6 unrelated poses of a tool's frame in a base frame.
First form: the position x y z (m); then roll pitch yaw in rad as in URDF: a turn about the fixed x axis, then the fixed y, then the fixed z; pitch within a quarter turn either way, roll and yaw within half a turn.
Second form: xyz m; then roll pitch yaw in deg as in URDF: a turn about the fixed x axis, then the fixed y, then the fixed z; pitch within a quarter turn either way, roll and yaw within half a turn. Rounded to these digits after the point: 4 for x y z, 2 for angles.
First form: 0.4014, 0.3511, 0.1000, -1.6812, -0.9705, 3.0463
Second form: 0.4014, 0.3511, 0.1000, -96.33, -55.61, 174.54
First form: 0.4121, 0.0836, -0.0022, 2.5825, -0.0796, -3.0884
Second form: 0.4121, 0.0836, -0.0022, 147.97, -4.56, -176.95
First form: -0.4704, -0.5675, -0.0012, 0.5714, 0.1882, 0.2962
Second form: -0.4704, -0.5675, -0.0012, 32.74, 10.78, 16.97
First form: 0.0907, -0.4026, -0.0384, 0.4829, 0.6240, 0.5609
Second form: 0.0907, -0.4026, -0.0384, 27.67, 35.75, 32.14
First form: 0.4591, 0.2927, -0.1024, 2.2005, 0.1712, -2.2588
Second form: 0.4591, 0.2927, -0.1024, 126.08, 9.81, -129.42
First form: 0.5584, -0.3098, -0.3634, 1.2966, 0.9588, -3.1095
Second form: 0.5584, -0.3098, -0.3634, 74.29, 54.94, -178.16
